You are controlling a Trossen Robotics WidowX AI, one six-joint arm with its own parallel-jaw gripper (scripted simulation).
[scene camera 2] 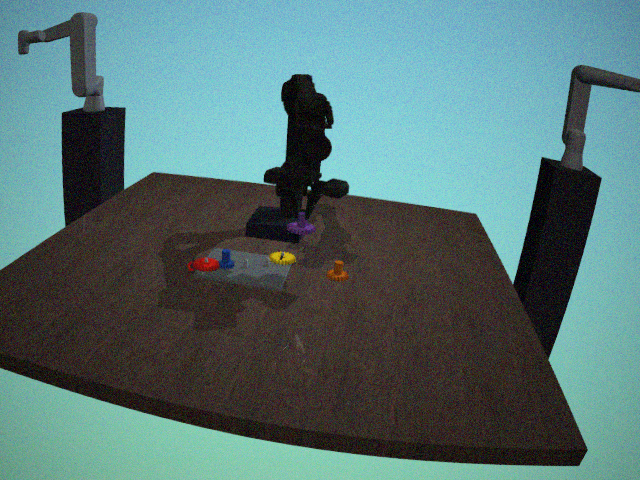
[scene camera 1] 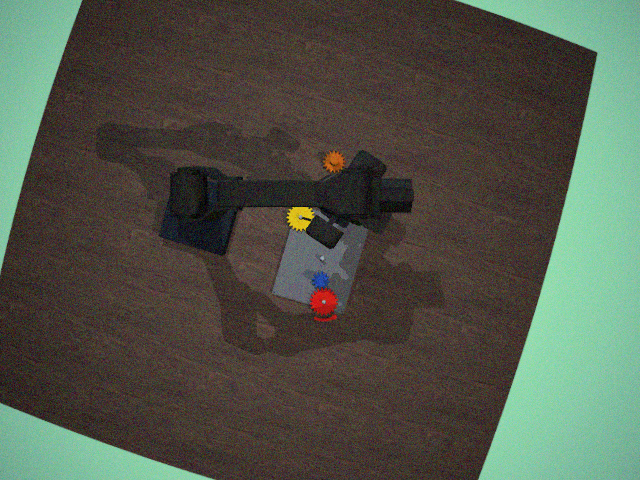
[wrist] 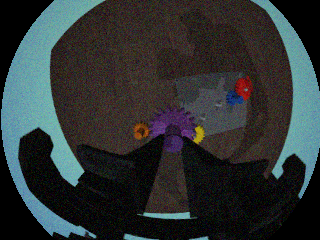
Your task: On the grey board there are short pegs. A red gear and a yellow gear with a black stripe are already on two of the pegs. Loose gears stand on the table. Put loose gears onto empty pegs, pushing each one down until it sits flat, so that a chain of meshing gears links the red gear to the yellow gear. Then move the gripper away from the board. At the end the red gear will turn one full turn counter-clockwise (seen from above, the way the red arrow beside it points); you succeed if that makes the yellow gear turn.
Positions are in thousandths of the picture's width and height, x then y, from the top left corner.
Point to a purple gear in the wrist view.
At 545, 523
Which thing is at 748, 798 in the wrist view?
My gripper.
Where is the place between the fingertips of my gripper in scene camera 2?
At 473, 455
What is my gripper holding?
A purple gear.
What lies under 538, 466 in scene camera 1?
My gripper.
